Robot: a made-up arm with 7 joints.
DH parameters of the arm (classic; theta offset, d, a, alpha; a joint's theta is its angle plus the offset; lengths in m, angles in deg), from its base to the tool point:
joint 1: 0 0.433 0 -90
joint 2: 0 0 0 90
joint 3: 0 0.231 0.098 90
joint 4: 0 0 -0.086 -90
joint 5: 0 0.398 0 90
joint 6: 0 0 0.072 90
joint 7: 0 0 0 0
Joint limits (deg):
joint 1: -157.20..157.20
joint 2: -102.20..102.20
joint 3: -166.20..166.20
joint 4: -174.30..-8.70
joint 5: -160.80..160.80
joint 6: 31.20..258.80
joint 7: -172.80..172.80
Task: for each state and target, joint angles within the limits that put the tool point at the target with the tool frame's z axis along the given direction. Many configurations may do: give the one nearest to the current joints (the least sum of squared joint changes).
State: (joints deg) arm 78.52 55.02 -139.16 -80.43 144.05 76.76 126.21
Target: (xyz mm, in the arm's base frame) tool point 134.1 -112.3 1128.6 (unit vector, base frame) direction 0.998 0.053 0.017
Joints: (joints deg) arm 44.43 35.86 -155.80 -54.30 121.92 92.38 126.21
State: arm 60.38 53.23 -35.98 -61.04 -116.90 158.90 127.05
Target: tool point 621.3 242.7 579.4 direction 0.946 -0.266 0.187
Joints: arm 37.05 43.89 -35.63 -53.98 -93.92 152.45 127.05
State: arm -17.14 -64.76 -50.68 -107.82 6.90 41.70 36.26
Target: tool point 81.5 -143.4 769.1 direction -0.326 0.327 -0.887
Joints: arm -12.91 -92.25 -19.16 -147.72 -5.71 32.63 36.26
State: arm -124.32 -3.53 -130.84 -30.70 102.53 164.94 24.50
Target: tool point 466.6 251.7 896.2 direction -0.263 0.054 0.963
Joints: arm -157.20 -40.68 -138.38 -8.81 132.00 120.23 24.50
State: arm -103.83 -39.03 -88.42 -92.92 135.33 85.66 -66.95
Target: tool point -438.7 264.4 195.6 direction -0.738 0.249 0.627
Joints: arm -92.40 -60.74 -125.48 -116.01 127.18 95.73 -66.95
